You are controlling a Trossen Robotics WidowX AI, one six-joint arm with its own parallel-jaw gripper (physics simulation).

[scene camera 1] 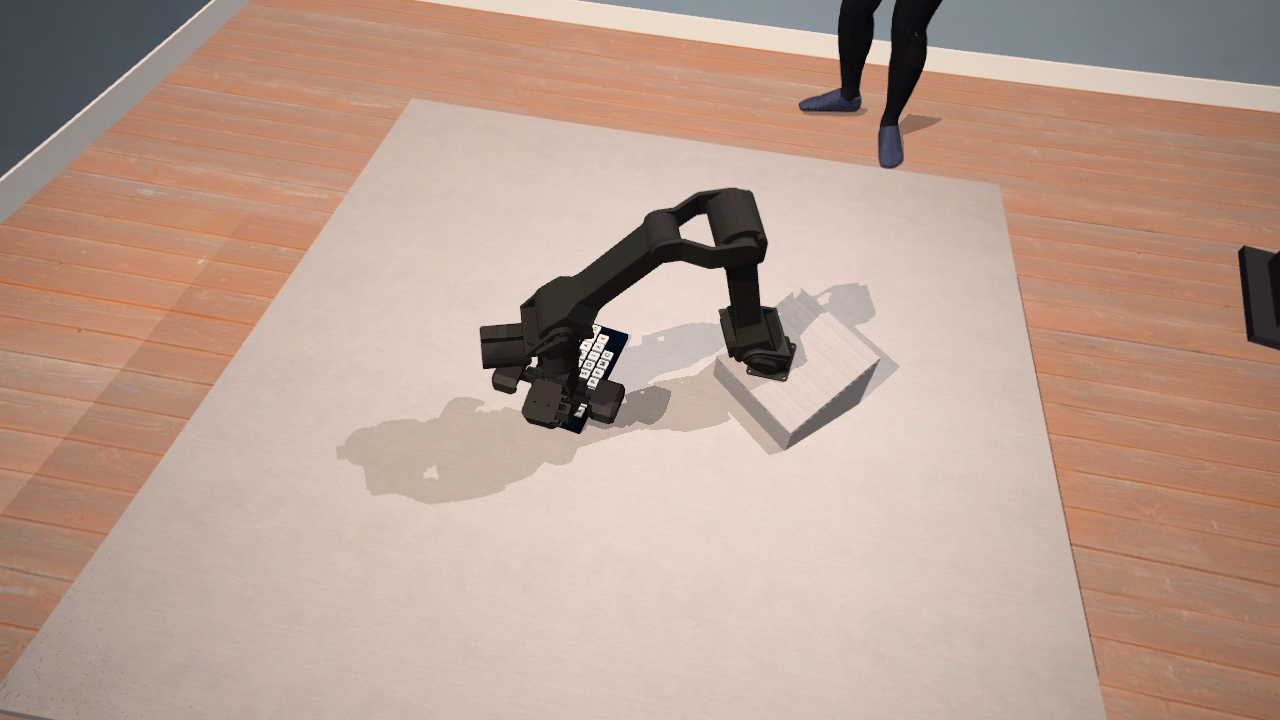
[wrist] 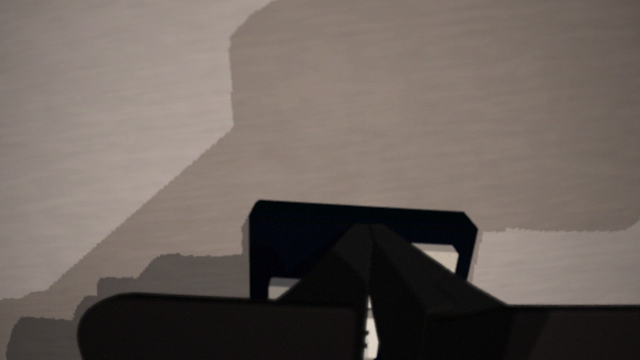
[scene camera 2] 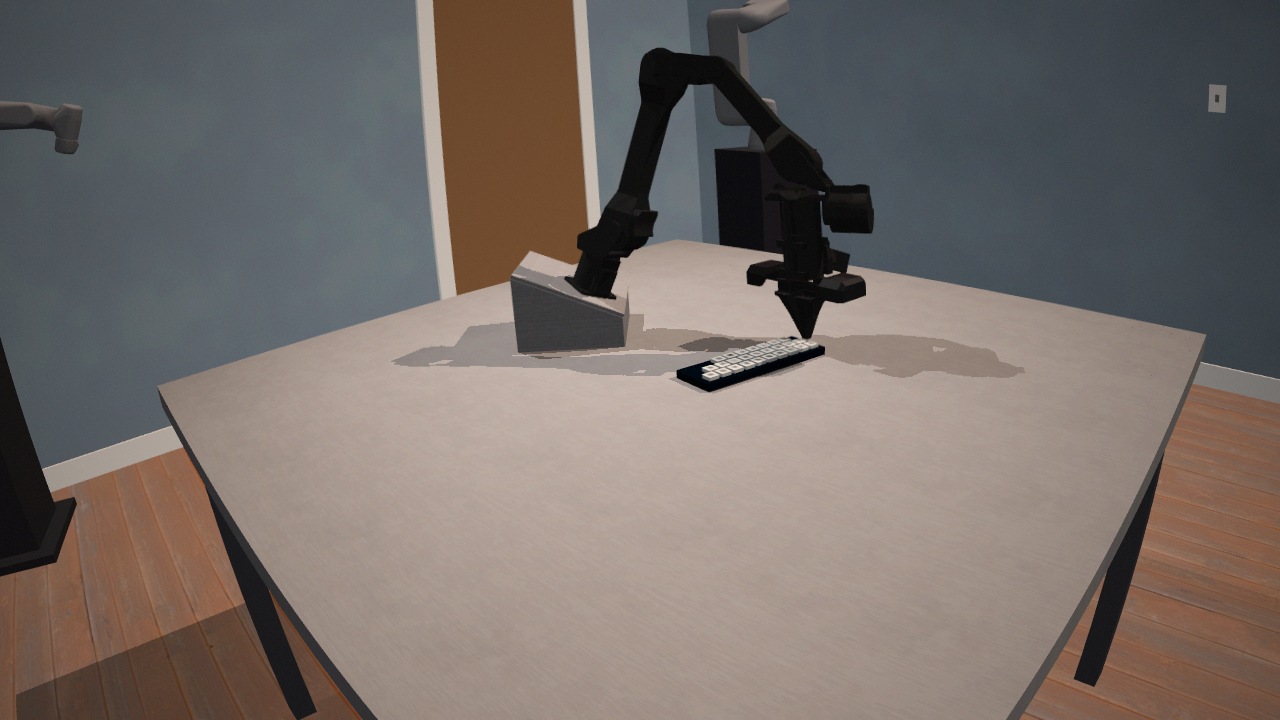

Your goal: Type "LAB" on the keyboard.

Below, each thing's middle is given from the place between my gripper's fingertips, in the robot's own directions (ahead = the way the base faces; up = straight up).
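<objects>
I see that the dark blue keyboard [wrist: 287, 239] is 10 cm to the right of my hand, 1 cm below it and 1 cm ahead of it.
</objects>
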